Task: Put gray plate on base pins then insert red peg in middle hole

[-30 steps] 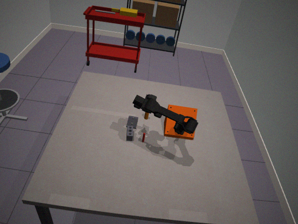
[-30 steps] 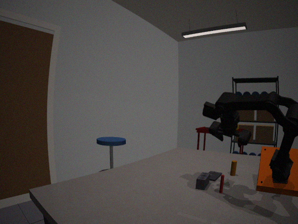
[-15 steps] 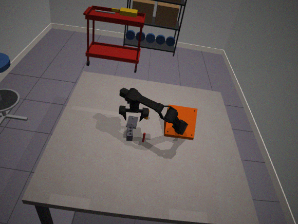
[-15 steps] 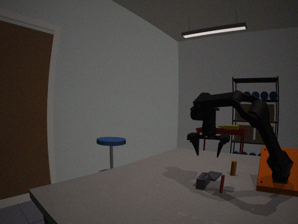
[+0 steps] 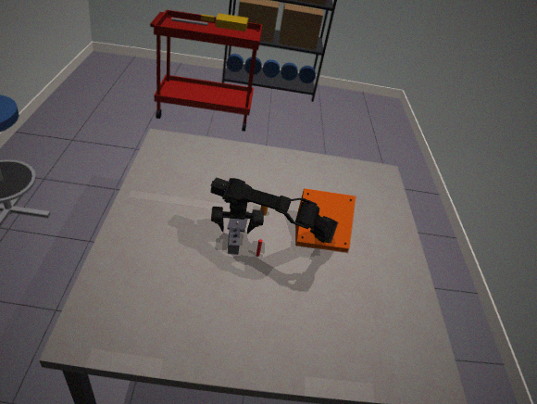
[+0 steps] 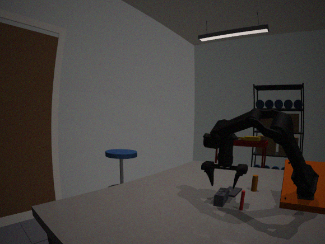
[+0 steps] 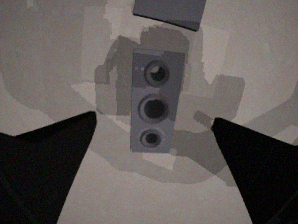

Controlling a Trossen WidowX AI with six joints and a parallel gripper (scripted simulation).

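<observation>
Right now my gripper tip is 30 mm above the gray plate. Also, from my gripper tip: red peg (100 mm behind, 40 mm to the left, 30 mm below); gray base (10 mm behind, 140 mm to the right, 60 mm below); orange cylinder (110 mm behind, 200 mm to the right, 30 mm below).
</observation>
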